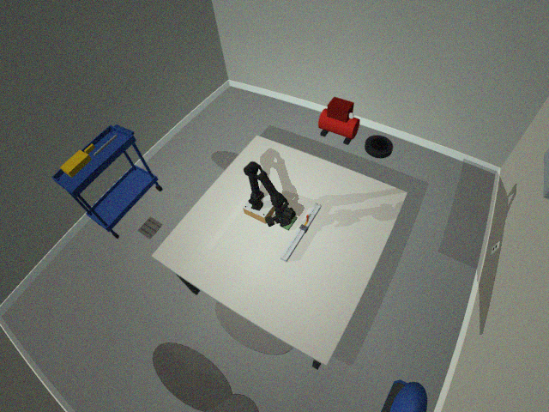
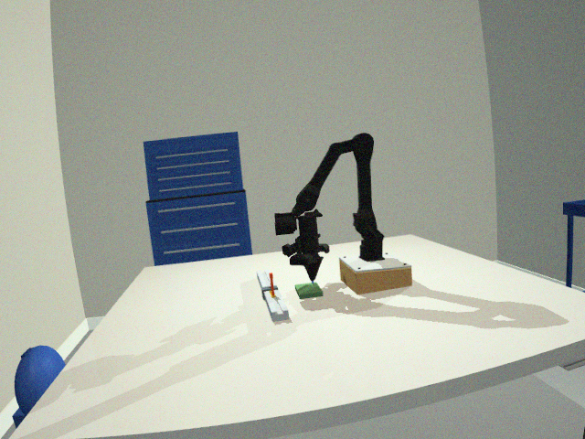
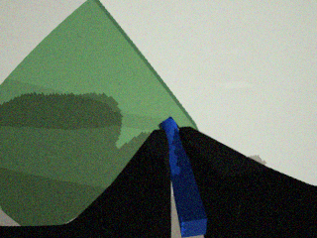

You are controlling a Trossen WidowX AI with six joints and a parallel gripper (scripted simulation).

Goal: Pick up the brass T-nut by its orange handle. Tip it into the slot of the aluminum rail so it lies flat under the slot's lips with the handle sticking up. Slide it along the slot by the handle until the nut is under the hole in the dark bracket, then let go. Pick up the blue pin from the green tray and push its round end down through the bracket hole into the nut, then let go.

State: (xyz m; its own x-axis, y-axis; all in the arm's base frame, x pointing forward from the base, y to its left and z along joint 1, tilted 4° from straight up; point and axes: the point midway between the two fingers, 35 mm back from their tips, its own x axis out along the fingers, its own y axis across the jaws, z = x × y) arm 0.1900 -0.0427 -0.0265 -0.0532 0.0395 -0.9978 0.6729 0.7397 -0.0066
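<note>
The green tray is 20 mm ahead of my gripper tip, 20 mm to the left of it and 20 mm below it. Also, from my gripper tip: aluminum rail: 150 mm ahead, 20 mm to the left; then blue pin: right at my gripper tip.
</note>
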